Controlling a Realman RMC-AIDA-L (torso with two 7-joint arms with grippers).
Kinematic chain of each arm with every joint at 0, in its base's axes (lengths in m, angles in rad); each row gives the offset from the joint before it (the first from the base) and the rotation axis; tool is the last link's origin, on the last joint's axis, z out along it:
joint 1: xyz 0 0 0.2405 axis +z
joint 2: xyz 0 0 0 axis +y
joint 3: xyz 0 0 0.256 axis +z
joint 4: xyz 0 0 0 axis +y
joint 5: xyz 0 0 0.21 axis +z
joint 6: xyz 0 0 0 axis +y
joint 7: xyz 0 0 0.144 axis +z
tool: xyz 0 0 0
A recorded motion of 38 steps. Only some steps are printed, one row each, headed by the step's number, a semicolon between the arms.
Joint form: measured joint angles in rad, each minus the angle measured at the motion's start. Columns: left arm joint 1, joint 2, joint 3, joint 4, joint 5, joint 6, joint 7; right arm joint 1, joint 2, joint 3, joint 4, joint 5, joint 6, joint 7.
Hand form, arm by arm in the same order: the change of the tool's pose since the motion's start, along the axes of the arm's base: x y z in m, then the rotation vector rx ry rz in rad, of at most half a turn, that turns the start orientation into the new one. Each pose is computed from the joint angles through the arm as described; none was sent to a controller.
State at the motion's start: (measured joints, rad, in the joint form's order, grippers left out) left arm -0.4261 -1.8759 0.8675 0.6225 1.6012 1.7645 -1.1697; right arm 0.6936 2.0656 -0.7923 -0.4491 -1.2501 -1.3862 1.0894
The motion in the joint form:
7: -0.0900 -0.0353 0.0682 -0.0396 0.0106 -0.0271 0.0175; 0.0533 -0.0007 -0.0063 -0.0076 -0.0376 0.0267 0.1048
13: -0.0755 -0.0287 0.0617 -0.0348 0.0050 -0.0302 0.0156; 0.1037 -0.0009 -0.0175 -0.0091 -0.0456 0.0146 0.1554
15: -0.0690 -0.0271 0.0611 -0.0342 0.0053 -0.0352 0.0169; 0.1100 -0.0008 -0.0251 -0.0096 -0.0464 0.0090 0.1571
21: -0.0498 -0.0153 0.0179 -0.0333 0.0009 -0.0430 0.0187; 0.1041 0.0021 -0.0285 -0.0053 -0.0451 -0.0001 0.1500
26: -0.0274 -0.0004 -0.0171 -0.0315 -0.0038 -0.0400 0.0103; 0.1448 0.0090 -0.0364 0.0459 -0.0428 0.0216 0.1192
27: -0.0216 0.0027 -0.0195 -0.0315 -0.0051 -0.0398 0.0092; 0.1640 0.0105 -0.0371 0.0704 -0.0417 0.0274 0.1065
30: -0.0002 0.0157 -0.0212 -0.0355 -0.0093 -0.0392 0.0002; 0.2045 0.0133 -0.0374 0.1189 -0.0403 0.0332 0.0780
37: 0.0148 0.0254 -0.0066 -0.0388 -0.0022 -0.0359 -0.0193; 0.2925 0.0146 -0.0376 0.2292 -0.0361 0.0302 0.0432
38: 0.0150 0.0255 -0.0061 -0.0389 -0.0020 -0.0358 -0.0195; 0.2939 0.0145 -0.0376 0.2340 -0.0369 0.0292 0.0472
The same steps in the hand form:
7: 0.0285 0.0154 -0.0300 -0.0723 0.0052 -0.0775; -0.0194 0.0106 -0.0045 -0.0851 0.0133 0.0009
13: 0.0234 0.0140 -0.0255 -0.0572 0.0061 -0.0612; -0.0422 0.0158 -0.0070 -0.1356 0.0275 0.0486
15: 0.0207 0.0132 -0.0249 -0.0519 0.0101 -0.0527; -0.0458 0.0155 -0.0083 -0.1436 0.0236 0.0629
21: 0.0115 0.0136 -0.0131 -0.0011 0.0025 -0.0170; -0.0442 0.0127 -0.0105 -0.1479 0.0249 0.0669
26: 0.0020 0.0110 -0.0011 0.0325 -0.0057 0.0189; -0.0537 0.0158 -0.0240 -0.1647 0.0154 0.0715
27: -0.0003 0.0099 0.0006 0.0361 -0.0053 0.0259; -0.0581 0.0169 -0.0292 -0.1727 0.0132 0.0755
30: -0.0090 0.0048 0.0057 0.0385 -0.0026 0.0564; -0.0683 0.0184 -0.0392 -0.1876 0.0075 0.0921
37: -0.0154 -0.0008 0.0060 0.0112 0.0080 0.0828; -0.0905 0.0178 -0.0591 -0.2447 0.0096 0.1271
38: -0.0155 -0.0009 0.0059 0.0105 0.0083 0.0830; -0.0905 0.0174 -0.0600 -0.2519 0.0120 0.1248

